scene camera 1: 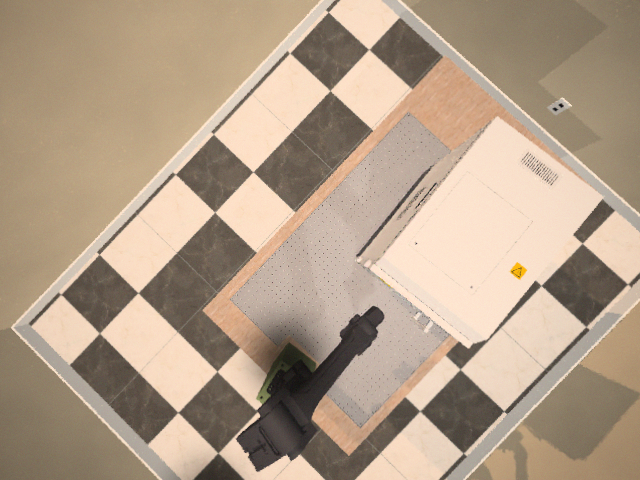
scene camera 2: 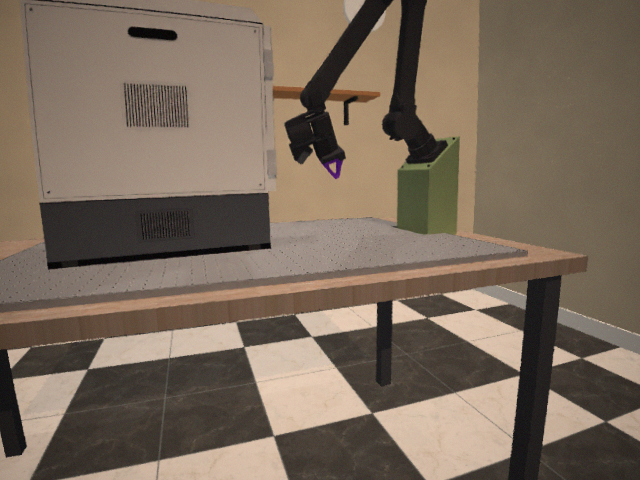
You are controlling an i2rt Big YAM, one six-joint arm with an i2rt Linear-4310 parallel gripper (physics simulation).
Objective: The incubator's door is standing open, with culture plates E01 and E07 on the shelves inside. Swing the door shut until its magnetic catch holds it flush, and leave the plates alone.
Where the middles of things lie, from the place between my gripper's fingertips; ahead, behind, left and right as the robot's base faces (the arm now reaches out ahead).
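The white incubator (scene camera 2: 153, 135) is 0.5 m ahead of my hand, and it's 0.11 m above it as well.
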